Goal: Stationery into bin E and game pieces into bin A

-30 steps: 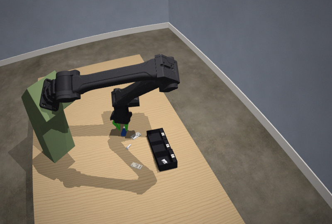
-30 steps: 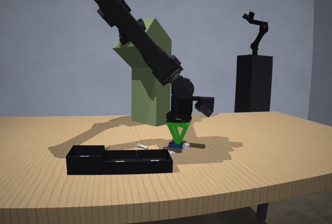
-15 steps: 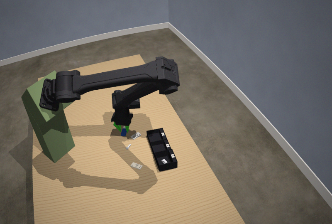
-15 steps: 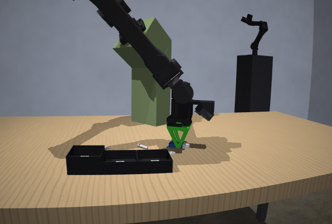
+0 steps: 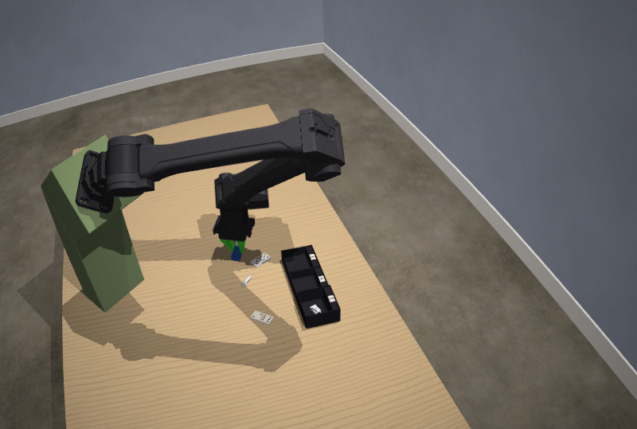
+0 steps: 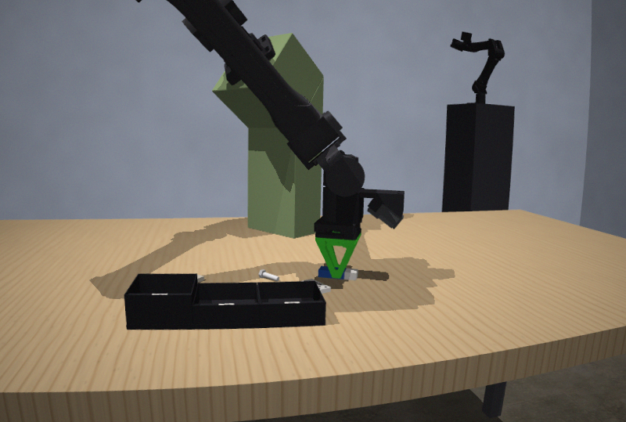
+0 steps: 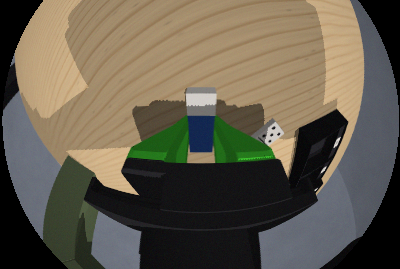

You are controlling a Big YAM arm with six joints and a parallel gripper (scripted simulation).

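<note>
My hand is 1 cm to the right of the blue-and-white eraser. From my hand the other things lie so: grey bolt: 12 cm to the right, 2 cm behind; then white domino: 25 cm to the right, 2 cm behind; then joined black bins: 20 cm to the right, 12 cm ahead, 1 cm above.
</note>
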